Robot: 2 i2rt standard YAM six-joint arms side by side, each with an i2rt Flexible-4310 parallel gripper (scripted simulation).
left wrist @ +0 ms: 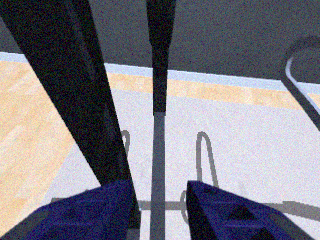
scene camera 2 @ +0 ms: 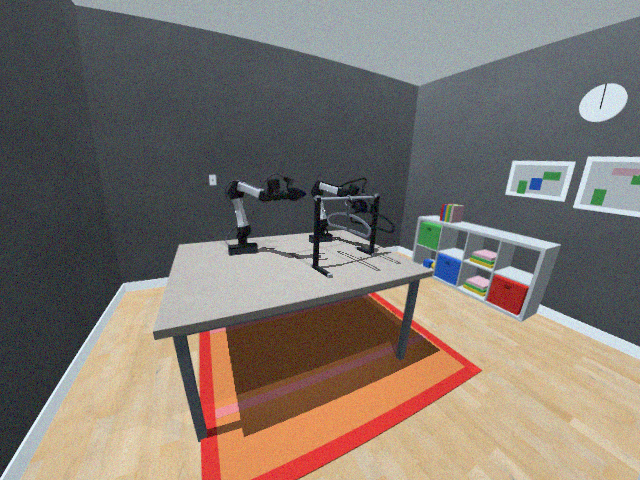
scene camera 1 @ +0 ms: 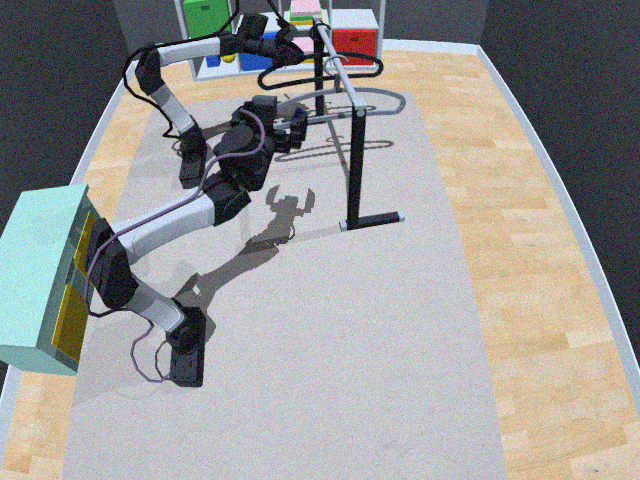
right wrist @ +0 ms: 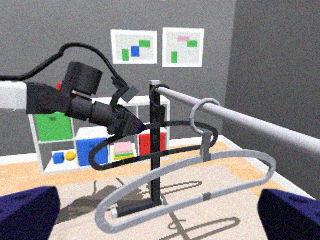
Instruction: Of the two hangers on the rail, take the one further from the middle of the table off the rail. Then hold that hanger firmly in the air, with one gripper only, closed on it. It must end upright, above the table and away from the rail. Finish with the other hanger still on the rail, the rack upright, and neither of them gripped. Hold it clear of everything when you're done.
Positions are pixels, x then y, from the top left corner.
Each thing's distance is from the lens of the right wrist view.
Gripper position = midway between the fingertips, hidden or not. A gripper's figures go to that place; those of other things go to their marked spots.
left gripper [right wrist: 143, 126]: 0.55 m
right gripper [right wrist: 159, 196]: 0.10 m
